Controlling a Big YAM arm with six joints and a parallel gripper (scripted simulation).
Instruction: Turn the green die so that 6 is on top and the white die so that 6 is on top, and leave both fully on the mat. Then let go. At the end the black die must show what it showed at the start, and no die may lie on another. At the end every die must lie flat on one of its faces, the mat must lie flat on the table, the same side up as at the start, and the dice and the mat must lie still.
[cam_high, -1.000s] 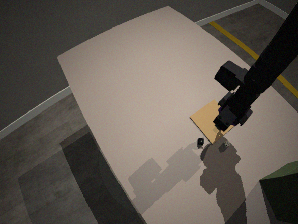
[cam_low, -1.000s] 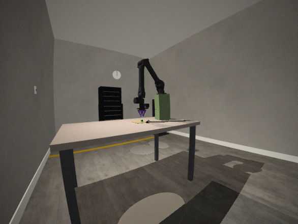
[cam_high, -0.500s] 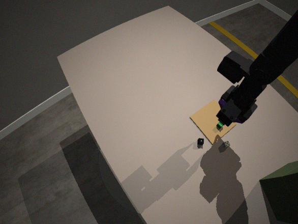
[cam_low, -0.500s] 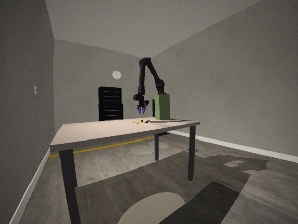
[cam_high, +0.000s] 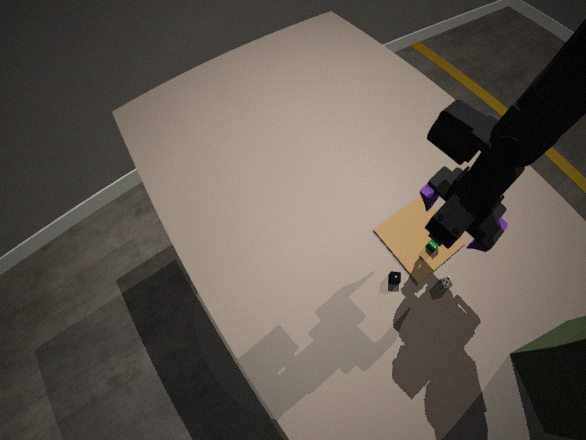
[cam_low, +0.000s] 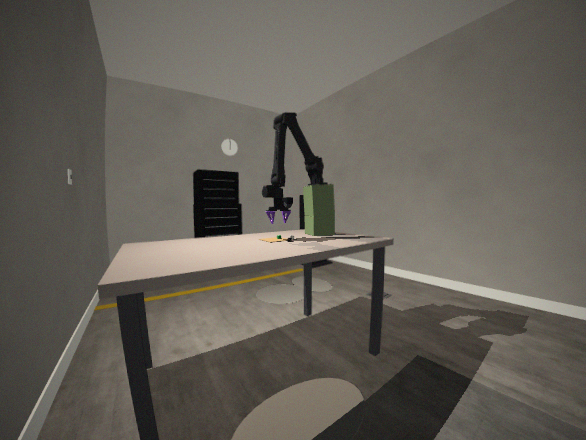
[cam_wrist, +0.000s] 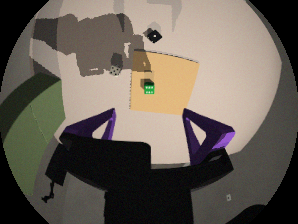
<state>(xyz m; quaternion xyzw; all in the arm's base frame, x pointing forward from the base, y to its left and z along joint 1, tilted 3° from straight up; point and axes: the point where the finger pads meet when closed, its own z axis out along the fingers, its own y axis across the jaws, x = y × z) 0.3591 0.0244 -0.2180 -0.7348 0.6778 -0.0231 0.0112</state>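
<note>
Right now the white die is 7 cm behind my hand, 4 cm to the left of it and 9 cm below it. From my hand the other things lie so: black die: 11 cm to the left, 9 cm below; tan mat: 3 cm ahead, 10 cm below; green die: 9 cm below.
</note>
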